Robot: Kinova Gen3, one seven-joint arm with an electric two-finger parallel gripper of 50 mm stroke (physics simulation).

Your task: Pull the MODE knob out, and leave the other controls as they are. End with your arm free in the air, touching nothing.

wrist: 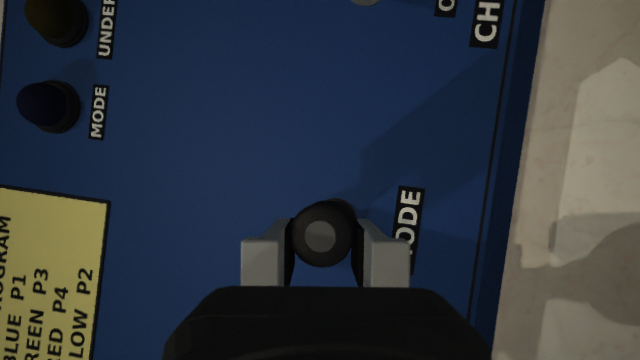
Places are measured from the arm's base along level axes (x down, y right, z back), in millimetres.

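Pixels of known places: gripper, between the fingertips: point(323, 242).
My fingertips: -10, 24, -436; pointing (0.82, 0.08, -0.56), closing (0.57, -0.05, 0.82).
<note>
For each thing: its top centre in the pictures, then the offset to it from my fingertips, as dx, dy, dz. "pt": a spot on its surface instead.
- MODE knob, centre of its top: point(316, 237) -28, +5, +15
- dark blue lamp, a spot on its surface: point(45, 105) pt -59, +74, -131
- dark yellow lamp, a spot on its surface: point(55, 19) pt -58, +118, -123
- yellow printed card, a spot on its surface: point(50, 240) pt -46, +3, -156
- grey part, a spot on its surface: point(366, 1) pt +25, +118, +15
The MODE knob point(320, 237), a round black knob with a grey disc on its face, stands on the blue panel point(225, 125) in the lower middle of the wrist view. My gripper point(323, 242) is shut on it, with one finger pad against its left side and one against its right. Part of a darker round base shows behind the knob at its upper right. How far the knob stands out from the panel is hard to judge from this view. Its MODE label point(410, 215) is partly hidden by the right finger.
A dark blue lamp point(45, 105) with its own MODE label point(98, 112) and a dark yellow lamp point(55, 19) stand at upper left. A yellow printed card point(50, 240) is at lower left. A grey part point(366, 1) shows at the top. The panel's edge runs down the right.
</note>
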